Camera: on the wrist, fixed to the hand. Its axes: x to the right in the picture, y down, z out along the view.
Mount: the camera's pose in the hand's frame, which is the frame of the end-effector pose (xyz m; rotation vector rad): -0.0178 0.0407 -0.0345 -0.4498 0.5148 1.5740
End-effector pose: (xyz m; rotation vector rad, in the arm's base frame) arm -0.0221 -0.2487 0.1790 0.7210 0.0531 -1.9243
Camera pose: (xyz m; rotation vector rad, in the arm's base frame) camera 0.0331 -0.2412 0.1709 0.5925 0.1674 -0.1893
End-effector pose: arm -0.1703 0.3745 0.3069 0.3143 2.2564 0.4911
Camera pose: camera -0.1817 0.3957 0.3577 -1.7508 -1.6618 -1.8381
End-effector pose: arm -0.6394 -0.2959 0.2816 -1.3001 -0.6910 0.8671
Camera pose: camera -0.6259 -0.3270 0.2367 -2.3502 0.7948 1.5063
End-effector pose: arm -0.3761 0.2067 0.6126 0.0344 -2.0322 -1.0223
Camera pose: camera -0.3277 0.2179 0.6389 -1.1920 -0.7961 -0.2913
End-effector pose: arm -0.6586 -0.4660 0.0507 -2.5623 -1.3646 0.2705
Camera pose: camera -0.6270 -0.5067 0.0732 2.8400 -0.9370 0.4603
